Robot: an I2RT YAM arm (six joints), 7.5 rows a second.
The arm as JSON. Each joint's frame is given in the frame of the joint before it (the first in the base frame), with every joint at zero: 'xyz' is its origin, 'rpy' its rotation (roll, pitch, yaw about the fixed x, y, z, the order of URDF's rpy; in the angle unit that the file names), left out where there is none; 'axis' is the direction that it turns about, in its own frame. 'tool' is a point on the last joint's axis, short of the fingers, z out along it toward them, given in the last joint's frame.
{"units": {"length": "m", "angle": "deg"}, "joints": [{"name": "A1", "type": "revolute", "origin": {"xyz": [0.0, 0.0, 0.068]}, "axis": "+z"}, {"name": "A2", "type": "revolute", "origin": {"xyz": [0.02, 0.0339, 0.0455], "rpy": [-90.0, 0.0, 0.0]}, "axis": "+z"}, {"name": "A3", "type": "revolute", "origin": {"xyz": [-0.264, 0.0, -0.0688], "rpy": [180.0, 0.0, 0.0]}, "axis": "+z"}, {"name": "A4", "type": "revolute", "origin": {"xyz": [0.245, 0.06, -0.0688]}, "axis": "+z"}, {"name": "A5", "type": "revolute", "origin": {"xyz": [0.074, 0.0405, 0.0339], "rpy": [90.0, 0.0, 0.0]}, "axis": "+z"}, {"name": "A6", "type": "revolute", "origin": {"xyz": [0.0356, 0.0, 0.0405], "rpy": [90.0, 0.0, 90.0]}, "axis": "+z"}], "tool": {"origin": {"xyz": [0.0, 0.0, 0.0], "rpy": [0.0, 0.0, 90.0]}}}
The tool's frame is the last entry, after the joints.
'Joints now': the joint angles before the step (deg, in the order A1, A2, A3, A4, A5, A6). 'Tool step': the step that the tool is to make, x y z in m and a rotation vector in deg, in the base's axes. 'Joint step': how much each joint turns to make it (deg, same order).
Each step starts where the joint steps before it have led.
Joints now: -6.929 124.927 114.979 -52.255 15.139 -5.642
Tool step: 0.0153 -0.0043 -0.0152 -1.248 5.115 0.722
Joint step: -0.194 6.643 8.280 -6.101 1.286 -1.694
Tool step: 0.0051 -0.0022 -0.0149 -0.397 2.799 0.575
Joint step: -0.151 2.746 1.694 -1.391 0.417 -0.994
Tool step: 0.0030 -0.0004 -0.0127 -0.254 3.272 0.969
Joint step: 0.019 2.462 1.813 -2.223 0.311 -1.168
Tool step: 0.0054 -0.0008 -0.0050 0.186 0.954 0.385
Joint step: -0.025 2.349 3.159 -1.666 -0.185 -0.389
